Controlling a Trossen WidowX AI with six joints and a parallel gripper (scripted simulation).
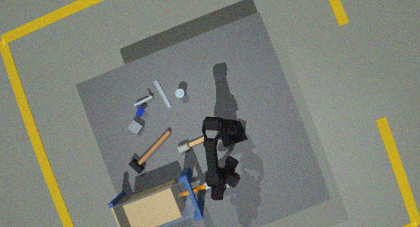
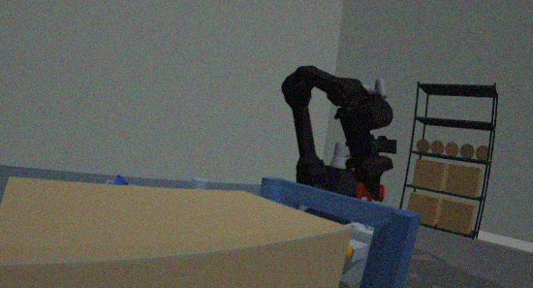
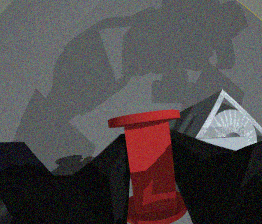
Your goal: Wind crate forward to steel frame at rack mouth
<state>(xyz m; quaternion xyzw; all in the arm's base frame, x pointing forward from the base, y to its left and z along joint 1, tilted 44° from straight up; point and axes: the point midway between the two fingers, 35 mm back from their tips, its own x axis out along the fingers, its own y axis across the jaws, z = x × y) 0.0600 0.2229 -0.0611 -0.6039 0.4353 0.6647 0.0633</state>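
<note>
Now: gripper tip 4 cm short of the winch handle, 3 cm above it and 2 cm to the right of it. From my gripper tip the other things lie so: blue steel frame 24 cm ahead, 9 cm to the left, 3 cm below; red knob 1 cm to the right, 1 cm ahead; winch 10 cm below, 7 cm ahead, 5 cm to the left.
</note>
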